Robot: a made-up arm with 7 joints. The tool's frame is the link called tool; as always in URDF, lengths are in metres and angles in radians.
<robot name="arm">
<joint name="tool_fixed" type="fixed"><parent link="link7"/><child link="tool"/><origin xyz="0 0 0" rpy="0 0 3.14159"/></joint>
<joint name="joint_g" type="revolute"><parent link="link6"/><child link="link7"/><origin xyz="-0.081 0 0" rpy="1.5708 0 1.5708"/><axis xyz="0 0 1"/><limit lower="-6.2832" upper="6.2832" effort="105" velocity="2.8"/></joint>
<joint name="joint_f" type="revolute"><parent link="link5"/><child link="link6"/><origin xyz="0 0 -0.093" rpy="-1.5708 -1.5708 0"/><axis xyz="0 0 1"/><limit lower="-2.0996" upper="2.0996" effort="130" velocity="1.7"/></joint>
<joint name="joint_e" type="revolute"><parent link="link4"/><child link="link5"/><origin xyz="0.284 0 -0.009" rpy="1.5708 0 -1.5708"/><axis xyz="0 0 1"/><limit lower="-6.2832" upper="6.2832" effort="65" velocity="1.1"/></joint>
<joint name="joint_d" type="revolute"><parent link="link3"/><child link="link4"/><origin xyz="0 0.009 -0.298" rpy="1.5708 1.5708 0"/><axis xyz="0 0 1"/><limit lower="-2.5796" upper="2.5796" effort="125" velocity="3"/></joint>
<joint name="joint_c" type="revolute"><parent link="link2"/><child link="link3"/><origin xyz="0 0.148 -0.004" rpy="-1.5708 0 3.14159"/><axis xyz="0 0 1"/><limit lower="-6.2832" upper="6.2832" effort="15" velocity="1.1"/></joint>
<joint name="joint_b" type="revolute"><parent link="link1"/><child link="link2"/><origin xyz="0 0.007 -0.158" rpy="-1.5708 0 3.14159"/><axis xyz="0 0 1"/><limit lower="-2.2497" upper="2.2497" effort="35" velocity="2.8"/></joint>
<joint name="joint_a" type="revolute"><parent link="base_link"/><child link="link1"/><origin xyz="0 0 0.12" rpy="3.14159 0 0"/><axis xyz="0 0 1"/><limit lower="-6.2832" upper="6.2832" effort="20" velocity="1.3"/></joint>
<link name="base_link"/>
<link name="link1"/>
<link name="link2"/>
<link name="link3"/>
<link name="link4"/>
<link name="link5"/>
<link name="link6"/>
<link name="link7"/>
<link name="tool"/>
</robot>
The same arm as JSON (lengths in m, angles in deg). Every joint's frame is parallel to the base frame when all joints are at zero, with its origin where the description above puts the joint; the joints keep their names.
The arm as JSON. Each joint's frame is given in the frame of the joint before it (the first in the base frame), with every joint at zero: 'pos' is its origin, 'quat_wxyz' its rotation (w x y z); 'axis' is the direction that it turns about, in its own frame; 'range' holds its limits. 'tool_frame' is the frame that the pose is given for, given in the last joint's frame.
{"length_unit": "m", "angle_unit": "deg", "joints": [
  {"joint": "joint_a", "pos": [0.0, 0.0, 0.12], "quat_wxyz": [1.0, 0.0, 0.0, 0.0], "axis": [0.0, 0.0, -1.0], "range": [-360.0, 360.0]},
  {"joint": "joint_b", "pos": [0.0, -0.007, 0.158], "quat_wxyz": [1.0, 0.0, 0.0, 0.0], "axis": [0.0, 1.0, 0.0], "range": [-128.9, 128.9]},
  {"joint": "joint_c", "pos": [0.0, -0.004, 0.148], "quat_wxyz": [1.0, 0.0, 0.0, 0.0], "axis": [0.0, 0.0, -1.0], "range": [-360.0, 360.0]},
  {"joint": "joint_d", "pos": [0.0, -0.009, 0.298], "quat_wxyz": [1.0, 0.0, 0.0, 0.0], "axis": [0.0, 1.0, 0.0], "range": [-147.8, 147.8]},
  {"joint": "joint_e", "pos": [0.0, -0.009, 0.284], "quat_wxyz": [1.0, 0.0, 0.0, 0.0], "axis": [0.0, 0.0, -1.0], "range": [-360.0, 360.0]},
  {"joint": "joint_f", "pos": [0.0, 0.0, 0.093], "quat_wxyz": [1.0, 0.0, 0.0, 0.0], "axis": [0.0, 1.0, 0.0], "range": [-120.3, 120.3]},
  {"joint": "joint_g", "pos": [0.0, 0.0, 0.081], "quat_wxyz": [1.0, 0.0, 0.0, 0.0], "axis": [0.0, 0.0, -1.0], "range": [-360.0, 360.0]}
], "tool_frame": {"pos": [0.0, 0.0, 0.0], "quat_wxyz": [0.000005, 0.999998, 0.000006, 0.000005]}}

